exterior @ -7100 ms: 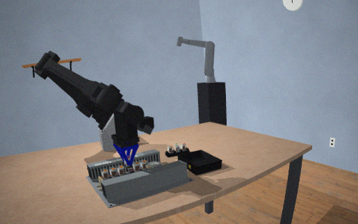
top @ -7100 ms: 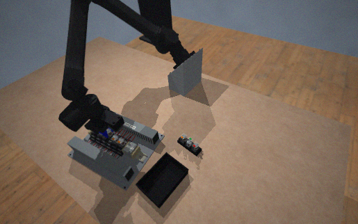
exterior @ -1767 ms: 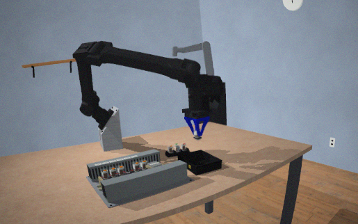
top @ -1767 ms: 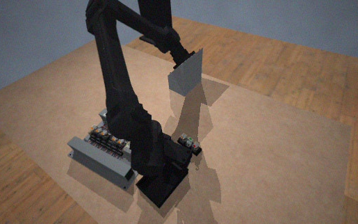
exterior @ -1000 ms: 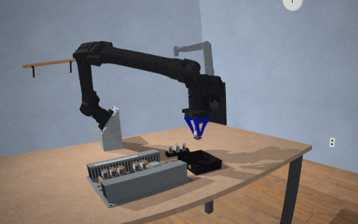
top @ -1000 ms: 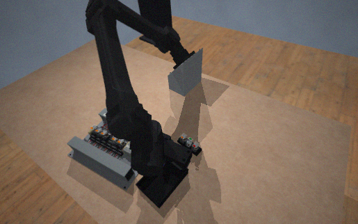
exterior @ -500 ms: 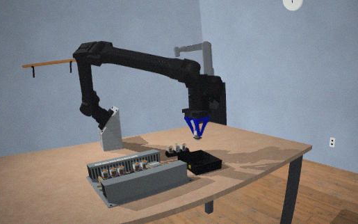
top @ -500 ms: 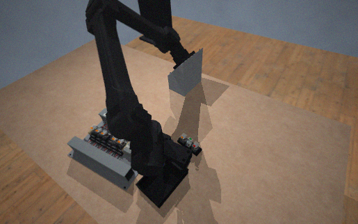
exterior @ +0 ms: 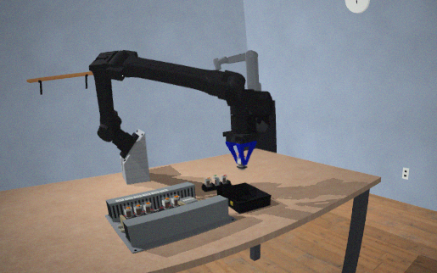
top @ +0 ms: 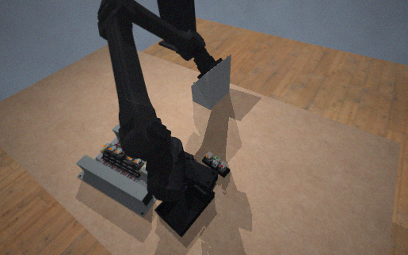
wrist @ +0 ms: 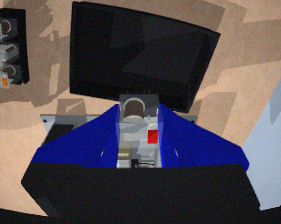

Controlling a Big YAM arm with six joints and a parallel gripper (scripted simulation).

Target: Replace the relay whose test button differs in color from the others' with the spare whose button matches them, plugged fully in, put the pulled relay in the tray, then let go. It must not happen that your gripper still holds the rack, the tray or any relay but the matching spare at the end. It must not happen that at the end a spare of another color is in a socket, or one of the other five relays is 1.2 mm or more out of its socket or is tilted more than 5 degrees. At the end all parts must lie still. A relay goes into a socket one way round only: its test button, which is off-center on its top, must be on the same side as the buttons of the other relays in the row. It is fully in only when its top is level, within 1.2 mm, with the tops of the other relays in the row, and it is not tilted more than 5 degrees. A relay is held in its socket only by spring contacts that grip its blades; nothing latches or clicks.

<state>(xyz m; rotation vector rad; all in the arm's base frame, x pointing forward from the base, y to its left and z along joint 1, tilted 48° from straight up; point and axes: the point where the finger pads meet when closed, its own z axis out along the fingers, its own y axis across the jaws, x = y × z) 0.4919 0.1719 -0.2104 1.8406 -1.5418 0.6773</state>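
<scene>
Now: hand 120 mm above the black tray.
</scene>
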